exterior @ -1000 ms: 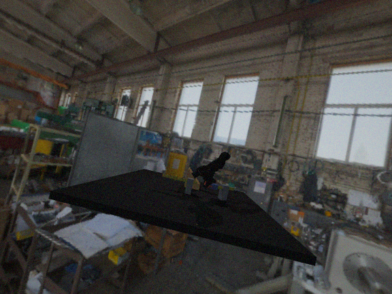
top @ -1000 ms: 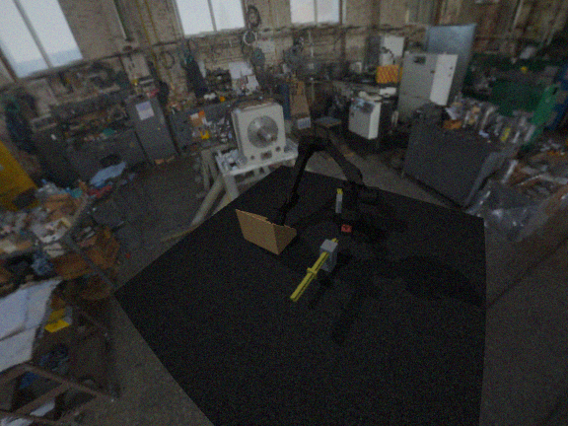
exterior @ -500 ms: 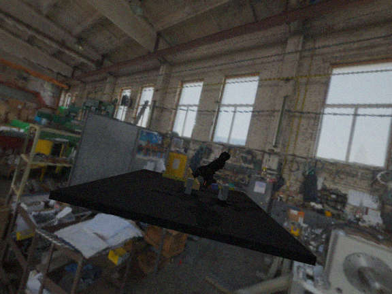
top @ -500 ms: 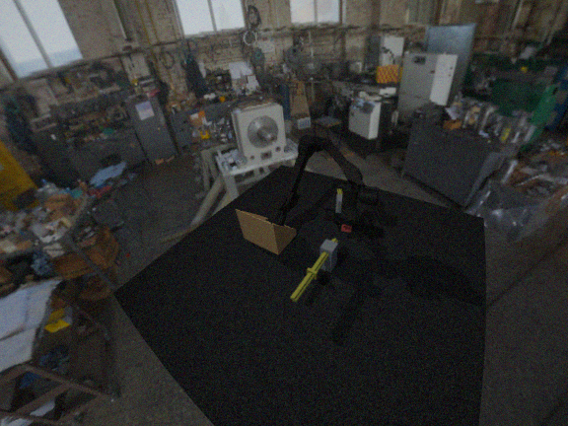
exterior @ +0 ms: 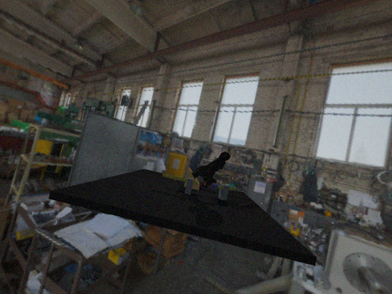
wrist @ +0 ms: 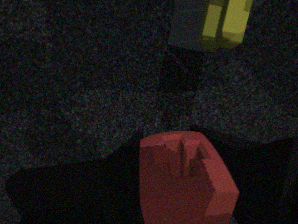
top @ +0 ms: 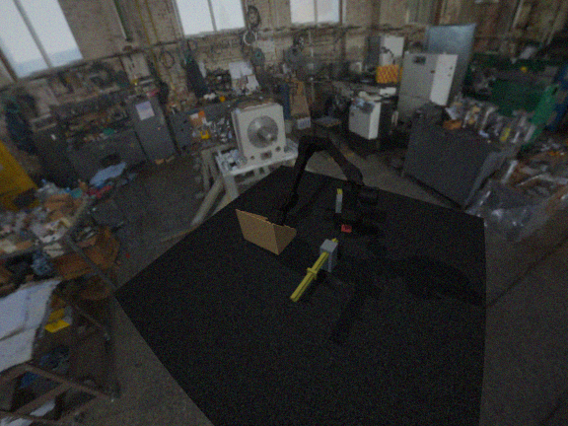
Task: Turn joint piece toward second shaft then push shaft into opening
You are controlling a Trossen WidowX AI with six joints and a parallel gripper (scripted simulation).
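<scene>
Right now the red square joint piece is 1 cm behind my gripper tip, 2 cm to the left of it and 3 cm above it.
</scene>
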